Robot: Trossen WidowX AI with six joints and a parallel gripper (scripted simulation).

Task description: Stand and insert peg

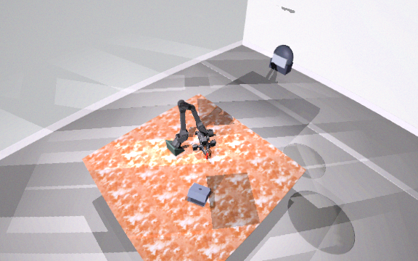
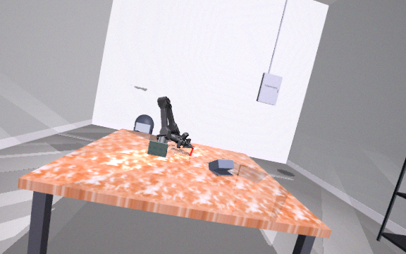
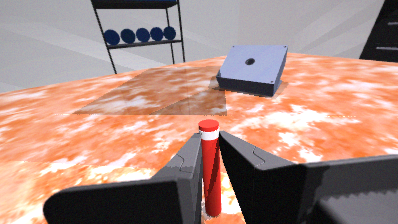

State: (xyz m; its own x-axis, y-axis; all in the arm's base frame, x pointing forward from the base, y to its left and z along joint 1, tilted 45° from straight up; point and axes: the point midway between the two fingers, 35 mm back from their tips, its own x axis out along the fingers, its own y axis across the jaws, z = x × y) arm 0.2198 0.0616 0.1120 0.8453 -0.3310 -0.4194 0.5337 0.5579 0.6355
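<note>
Right now the red peg is 1 cm below my gripper tip. Round my gripper tip: grey sloped panel (16 cm ahead, 26 cm to the right, 3 cm below).
</note>
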